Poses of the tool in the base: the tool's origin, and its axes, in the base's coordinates. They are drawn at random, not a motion.
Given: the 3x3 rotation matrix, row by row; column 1 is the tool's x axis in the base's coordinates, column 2 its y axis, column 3 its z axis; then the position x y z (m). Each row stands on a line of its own.
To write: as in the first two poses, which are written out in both.
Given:
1:
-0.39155 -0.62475 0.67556
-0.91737 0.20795 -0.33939
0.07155 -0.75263 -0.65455
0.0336 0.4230 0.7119
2:
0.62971 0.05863 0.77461
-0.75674 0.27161 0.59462
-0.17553 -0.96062 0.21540
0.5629 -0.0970 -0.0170
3:
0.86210 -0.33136 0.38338
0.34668 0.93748 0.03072
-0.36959 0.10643 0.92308
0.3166 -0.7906 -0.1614
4:
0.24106 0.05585 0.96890
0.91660 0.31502 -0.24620
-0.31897 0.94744 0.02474
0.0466 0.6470 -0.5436
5:
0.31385 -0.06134 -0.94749
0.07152 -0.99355 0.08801
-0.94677 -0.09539 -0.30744
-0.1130 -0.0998 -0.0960
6:
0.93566 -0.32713 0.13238
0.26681 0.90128 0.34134
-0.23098 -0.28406 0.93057
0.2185 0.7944 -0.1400
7:
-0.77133 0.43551 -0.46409
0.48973 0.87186 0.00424
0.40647 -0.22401 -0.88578
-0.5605 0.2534 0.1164
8:
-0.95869 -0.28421 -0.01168
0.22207 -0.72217 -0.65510
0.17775 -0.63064 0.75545
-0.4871 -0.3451 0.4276
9:
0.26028 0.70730 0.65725
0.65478 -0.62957 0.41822
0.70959 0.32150 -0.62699
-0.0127 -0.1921 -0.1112
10:
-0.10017 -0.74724 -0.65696
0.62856 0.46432 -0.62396
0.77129 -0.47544 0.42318
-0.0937 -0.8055 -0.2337
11:
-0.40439 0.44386 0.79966
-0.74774 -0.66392 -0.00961
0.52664 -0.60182 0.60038
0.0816 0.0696 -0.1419
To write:
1: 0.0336 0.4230 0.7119 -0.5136 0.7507 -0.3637 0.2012
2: 0.5629 -0.0970 -0.0170 -0.5345 0.3265 -0.2802 0.7274
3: 0.3166 -0.7906 -0.1614 0.0196 0.1951 0.1757 0.9647
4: 0.0466 0.6470 -0.5436 0.4747 0.5122 0.3423 0.6287
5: -0.1130 -0.0998 -0.0960 -0.8085 -0.0031 0.5857 0.0567
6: 0.2185 0.7944 -0.1400 -0.1611 0.0936 0.1530 0.9705
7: -0.5605 0.2534 0.1164 -0.2463 -0.9393 0.0585 0.2317
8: -0.4871 -0.3451 0.4276 0.0448 -0.3468 0.9269 0.1366
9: -0.0127 -0.1921 -0.1112 -0.7932 -0.4293 -0.4308 0.0305
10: -0.0937 -0.8055 -0.2337 0.0555 -0.5342 0.5145 0.6685
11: 0.0816 0.0696 -0.1419 -0.4059 0.1871 -0.8168 0.3647
